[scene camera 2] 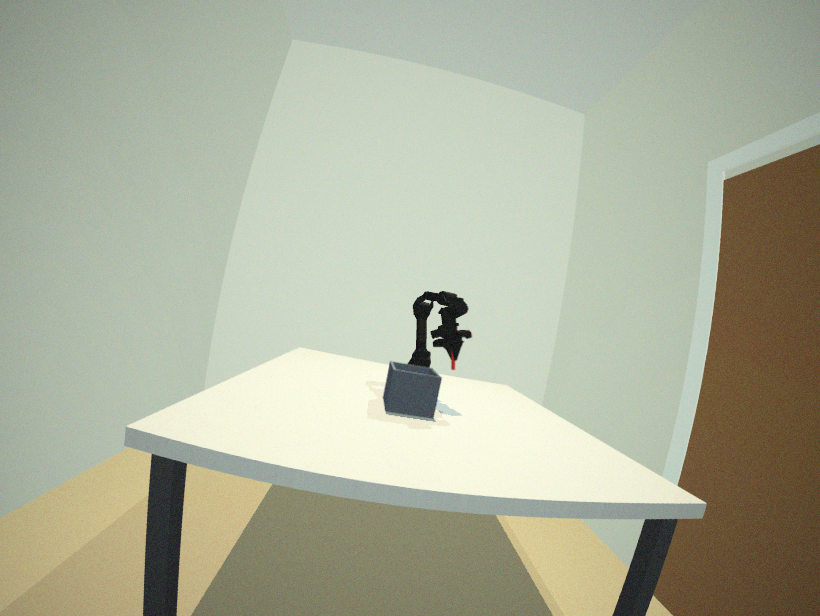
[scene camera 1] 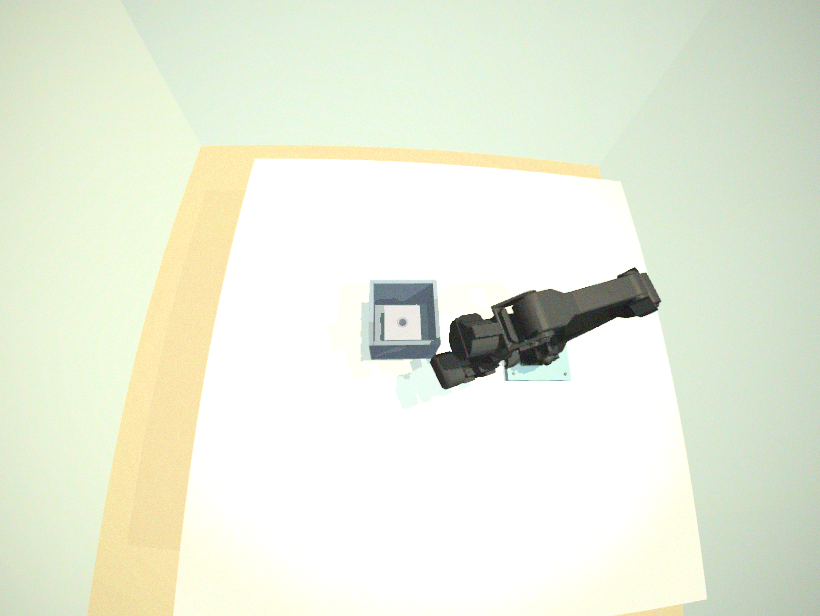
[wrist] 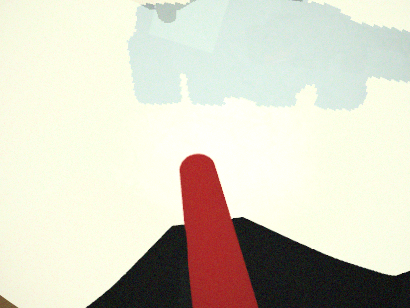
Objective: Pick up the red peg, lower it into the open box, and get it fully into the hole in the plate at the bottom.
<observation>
In view: my gripper point(scene camera 1: 457, 379), a grey-blue box point(scene camera 1: 423, 293) and a grey plate point(scene camera 1: 394, 316).
The grey-blue box shows as well in scene camera 2 point(scene camera 2: 412, 390). My gripper shows as well in scene camera 2 point(scene camera 2: 454, 361) and in the wrist view point(wrist: 208, 235). The wrist view does not show the grey-blue box: it is out of frame. Scene camera 2 does not show the grey plate, which is hidden by the grey-blue box.
</observation>
